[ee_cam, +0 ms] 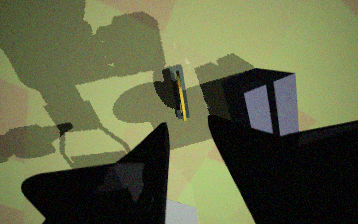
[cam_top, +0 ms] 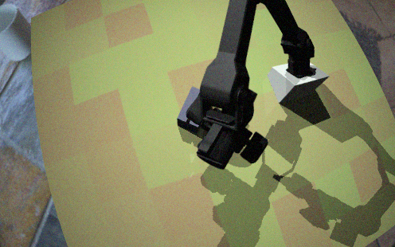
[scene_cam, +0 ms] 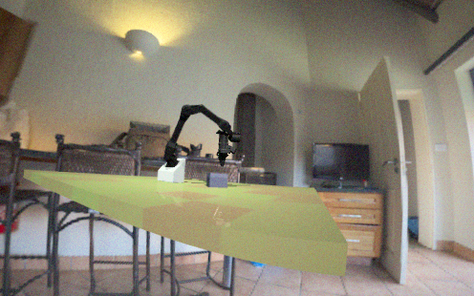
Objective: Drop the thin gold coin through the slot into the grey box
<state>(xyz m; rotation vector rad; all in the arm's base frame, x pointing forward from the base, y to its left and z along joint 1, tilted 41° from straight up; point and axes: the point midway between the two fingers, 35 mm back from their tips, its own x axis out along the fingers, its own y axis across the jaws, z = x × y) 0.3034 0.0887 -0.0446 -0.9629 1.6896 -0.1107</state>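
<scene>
My gripper tip is now 9 cm above the gold coin.
</scene>
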